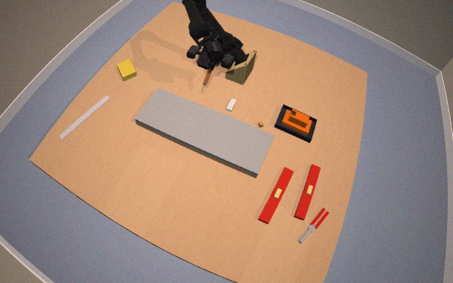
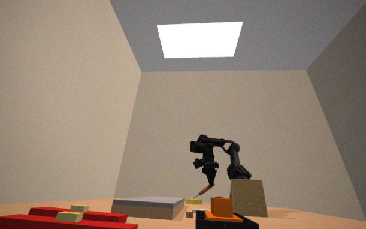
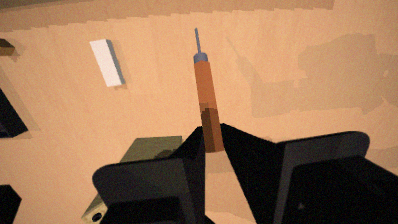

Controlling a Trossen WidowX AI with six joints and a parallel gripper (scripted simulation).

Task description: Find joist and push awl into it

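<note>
The awl lies 5 cm ahead of my gripper tip and 3 cm below it. The rest, counted from my gripper tip: brown cube 13 cm ahead, 26 cm to the left, 10 cm below; then white block 8 cm ahead, 12 cm to the left, 10 cm below; then square indicator 6 cm ahead, 38 cm to the left, 4 cm below.
</note>
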